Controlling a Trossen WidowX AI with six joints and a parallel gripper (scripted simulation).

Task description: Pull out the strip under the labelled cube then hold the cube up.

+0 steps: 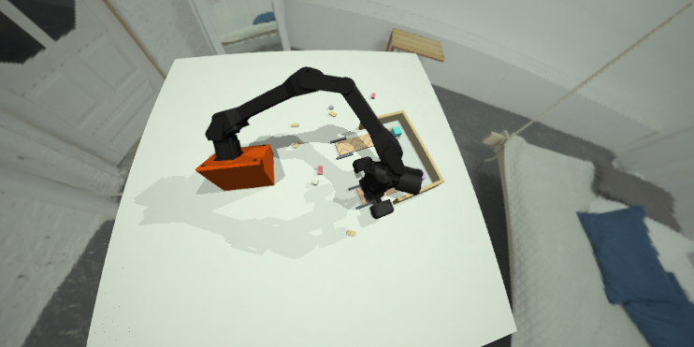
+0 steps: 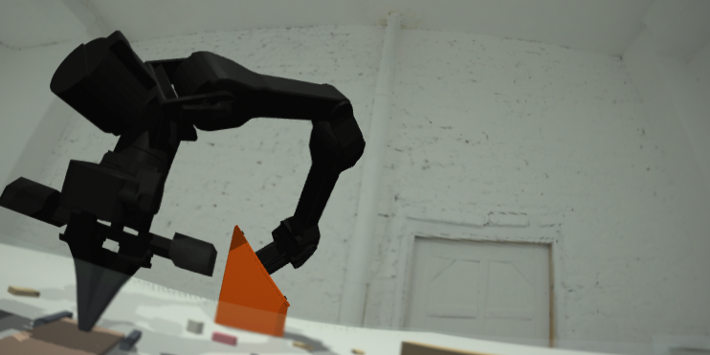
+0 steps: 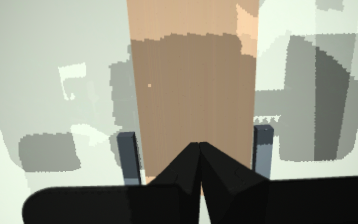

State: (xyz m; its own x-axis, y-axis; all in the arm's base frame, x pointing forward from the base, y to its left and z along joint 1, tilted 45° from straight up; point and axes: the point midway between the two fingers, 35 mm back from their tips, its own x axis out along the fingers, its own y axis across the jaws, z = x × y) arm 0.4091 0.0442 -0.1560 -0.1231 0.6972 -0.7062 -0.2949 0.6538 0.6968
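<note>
My gripper tip is now 9 cm short of the peach-coloured strip and 3 cm to the right of it. The rest, counted from my gripper tip: cube: 20 cm ahead, 5 cm to the left, 2 cm above; then grey ball: 11 cm behind, 36 cm to the left.
</note>
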